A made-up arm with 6 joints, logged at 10 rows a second.
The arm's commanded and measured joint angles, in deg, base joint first. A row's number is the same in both.
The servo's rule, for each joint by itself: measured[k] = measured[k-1] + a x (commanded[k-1-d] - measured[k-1]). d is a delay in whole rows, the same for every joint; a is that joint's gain. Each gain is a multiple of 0.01, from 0.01 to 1. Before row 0 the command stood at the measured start. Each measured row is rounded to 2 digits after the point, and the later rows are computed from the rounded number. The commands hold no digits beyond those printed.
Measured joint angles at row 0: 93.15, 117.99, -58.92, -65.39, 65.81, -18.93
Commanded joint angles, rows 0 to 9: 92.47, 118.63, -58.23, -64.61, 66.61, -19.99; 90.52, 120.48, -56.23, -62.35, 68.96, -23.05; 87.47, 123.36, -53.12, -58.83, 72.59, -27.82; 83.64, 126.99, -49.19, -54.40, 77.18, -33.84; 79.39, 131.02, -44.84, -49.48, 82.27, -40.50; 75.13, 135.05, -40.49, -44.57, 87.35, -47.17; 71.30, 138.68, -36.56, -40.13, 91.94, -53.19; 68.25, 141.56, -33.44, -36.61, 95.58, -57.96; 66.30, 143.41, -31.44, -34.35, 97.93, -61.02; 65.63, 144.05, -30.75, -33.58, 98.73, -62.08
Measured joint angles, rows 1 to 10: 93.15, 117.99, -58.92, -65.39, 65.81, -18.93; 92.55, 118.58, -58.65, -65.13, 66.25, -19.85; 90.76, 120.33, -57.71, -64.21, 67.74, -22.63; 87.86, 123.12, -55.92, -62.43, 70.41, -27.15; 84.15, 126.68, -53.30, -59.78, 74.13, -32.97; 79.96, 130.67, -50.00, -56.38, 78.61, -39.52; 75.71, 134.70, -46.29, -52.48, 83.42, -46.18; 71.83, 138.36, -42.50, -48.40, 88.11, -52.28; 68.68, 141.30, -38.97, -44.51, 92.22, -57.22; 66.59, 143.24, -36.03, -41.16, 95.36, -60.53
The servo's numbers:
d 1
a 0.88 0.92 0.39 0.33 0.55 0.87

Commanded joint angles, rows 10 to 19: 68.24, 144.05, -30.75, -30.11, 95.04, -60.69; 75.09, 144.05, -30.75, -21.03, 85.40, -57.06; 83.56, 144.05, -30.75, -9.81, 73.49, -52.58; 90.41, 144.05, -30.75, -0.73, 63.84, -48.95; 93.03, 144.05, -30.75, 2.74, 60.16, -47.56; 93.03, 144.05, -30.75, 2.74, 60.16, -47.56; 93.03, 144.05, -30.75, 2.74, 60.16, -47.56; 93.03, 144.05, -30.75, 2.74, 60.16, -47.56; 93.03, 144.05, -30.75, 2.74, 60.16, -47.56; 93.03, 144.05, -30.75, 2.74, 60.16, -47.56
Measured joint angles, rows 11 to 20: 65.75, 143.99, -33.97, -38.66, 97.21, -61.88; 67.94, 144.05, -32.71, -35.84, 96.02, -60.84; 74.23, 144.05, -31.95, -30.95, 90.18, -57.55; 82.44, 144.05, -31.48, -23.97, 81.00, -53.23; 89.45, 144.05, -31.20, -16.30, 71.56, -49.51; 92.60, 144.05, -31.02, -10.02, 65.29, -47.81; 92.98, 144.05, -30.91, -5.81, 62.47, -47.59; 93.02, 144.05, -30.85, -2.99, 61.20, -47.56; 93.03, 144.05, -30.81, -1.10, 60.63, -47.56; 93.03, 144.05, -30.79, 0.17, 60.37, -47.56
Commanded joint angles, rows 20 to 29: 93.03, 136.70, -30.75, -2.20, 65.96, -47.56; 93.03, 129.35, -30.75, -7.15, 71.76, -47.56; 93.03, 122.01, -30.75, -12.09, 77.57, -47.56; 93.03, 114.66, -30.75, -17.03, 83.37, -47.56; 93.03, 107.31, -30.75, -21.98, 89.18, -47.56; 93.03, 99.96, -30.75, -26.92, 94.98, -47.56; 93.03, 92.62, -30.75, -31.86, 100.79, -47.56; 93.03, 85.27, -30.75, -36.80, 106.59, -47.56; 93.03, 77.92, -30.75, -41.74, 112.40, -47.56; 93.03, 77.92, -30.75, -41.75, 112.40, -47.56
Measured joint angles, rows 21 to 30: 93.03, 144.05, -30.77, 1.02, 60.25, -47.56; 93.03, 137.29, -30.76, -0.04, 63.39, -47.56; 93.03, 129.99, -30.76, -2.39, 67.99, -47.56; 93.03, 122.65, -30.76, -5.59, 73.26, -47.56; 93.03, 115.30, -30.76, -9.37, 78.82, -47.56; 93.03, 107.95, -30.76, -13.53, 84.52, -47.56; 93.03, 100.60, -30.76, -17.95, 90.27, -47.56; 93.03, 93.26, -30.76, -22.54, 96.06, -47.56; 93.03, 85.91, -30.76, -27.25, 101.85, -47.56; 93.03, 78.56, -30.76, -32.03, 107.65, -47.56
